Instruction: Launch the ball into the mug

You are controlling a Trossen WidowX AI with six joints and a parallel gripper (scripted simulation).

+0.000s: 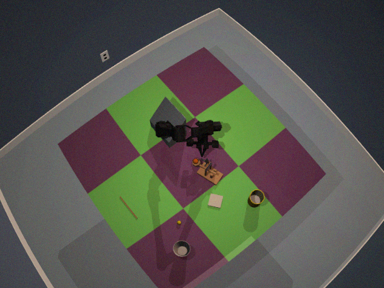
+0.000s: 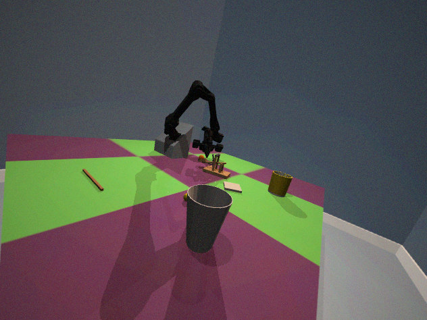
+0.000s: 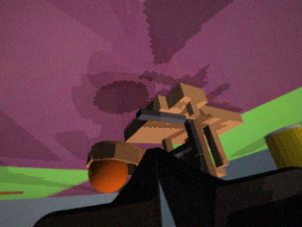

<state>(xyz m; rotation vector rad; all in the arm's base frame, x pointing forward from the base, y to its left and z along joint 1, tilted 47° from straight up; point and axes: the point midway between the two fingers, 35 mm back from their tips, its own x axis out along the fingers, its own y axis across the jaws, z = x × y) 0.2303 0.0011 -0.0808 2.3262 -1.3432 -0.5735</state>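
Right now my gripper tip is 5 cm to the left of the orange ball. From my gripper tip the other things lie so: flat beige tile (25 cm ahead, 11 cm to the right, 6 cm below); then wooden catapult (6 cm ahead, 2 cm to the right, 1 cm below); then yellow mug (41 cm ahead, 6 cm to the left, 3 cm below).
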